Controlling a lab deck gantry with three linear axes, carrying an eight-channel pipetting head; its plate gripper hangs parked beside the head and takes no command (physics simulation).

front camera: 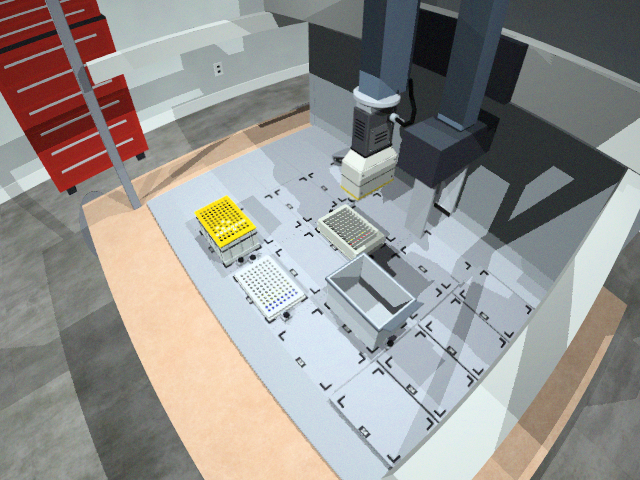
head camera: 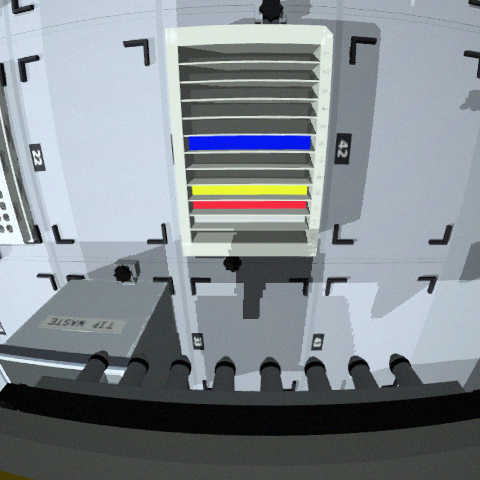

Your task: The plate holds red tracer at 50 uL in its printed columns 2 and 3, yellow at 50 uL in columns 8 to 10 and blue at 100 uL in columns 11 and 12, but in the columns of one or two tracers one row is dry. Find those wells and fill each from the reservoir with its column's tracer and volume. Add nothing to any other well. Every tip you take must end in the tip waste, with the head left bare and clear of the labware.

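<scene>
The pipetting head [front camera: 369, 173] hangs behind the reservoir. In the head view its eight nozzles [head camera: 270, 371] show black ends and no tips. The reservoir [front camera: 334, 241] [head camera: 174, 110] has a blue trough [head camera: 249, 143], a yellow trough [head camera: 249, 190] and a red trough [head camera: 249, 205]. The plate [front camera: 251, 298] [head camera: 20, 231] shows blue wells at its near end; its other colours are too small to tell. The yellow tip rack [front camera: 222, 241] holds some pale tips. The tip waste [front camera: 354, 318] [head camera: 102, 299] stands beside the reservoir. The parked plate gripper [front camera: 433, 221] is open, its paddles apart and empty.
A dark carriage block [front camera: 436, 155] hangs beside the head, above the paddles. Black knobs [front camera: 390, 342] [head camera: 232, 263] stand near the labware. Black corner brackets mark the deck positions. A red tool cabinet [front camera: 77, 113] stands beyond the bench.
</scene>
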